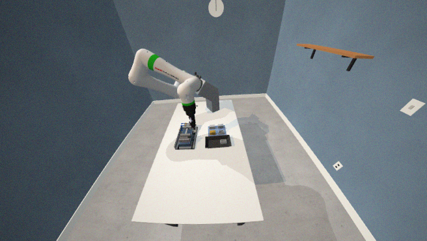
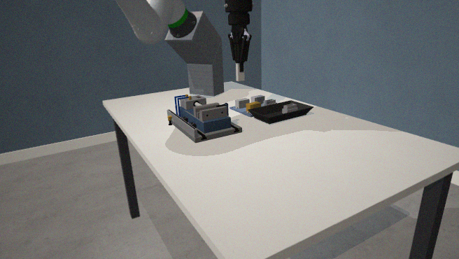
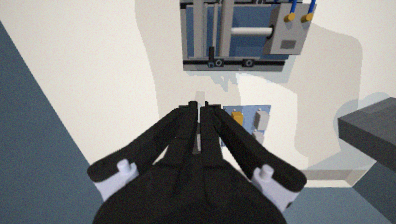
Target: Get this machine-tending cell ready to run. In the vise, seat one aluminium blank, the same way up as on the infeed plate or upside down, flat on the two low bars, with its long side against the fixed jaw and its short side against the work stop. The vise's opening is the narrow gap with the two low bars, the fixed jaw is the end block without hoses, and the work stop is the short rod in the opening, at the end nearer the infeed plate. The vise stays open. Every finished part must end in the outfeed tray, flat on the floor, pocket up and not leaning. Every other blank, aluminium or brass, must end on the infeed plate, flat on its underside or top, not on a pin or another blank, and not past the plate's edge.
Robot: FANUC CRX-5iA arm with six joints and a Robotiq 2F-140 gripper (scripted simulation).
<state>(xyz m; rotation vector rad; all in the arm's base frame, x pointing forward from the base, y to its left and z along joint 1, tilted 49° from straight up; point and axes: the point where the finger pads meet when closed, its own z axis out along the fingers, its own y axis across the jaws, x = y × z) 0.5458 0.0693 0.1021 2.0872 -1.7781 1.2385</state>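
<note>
Now: the brass blank 19 cm below my hand, 15 cm to the left of it and 12 cm behind it. Round my hand: aluminium blank 21 cm behind, 19 cm below, 14 cm to the left.
</note>
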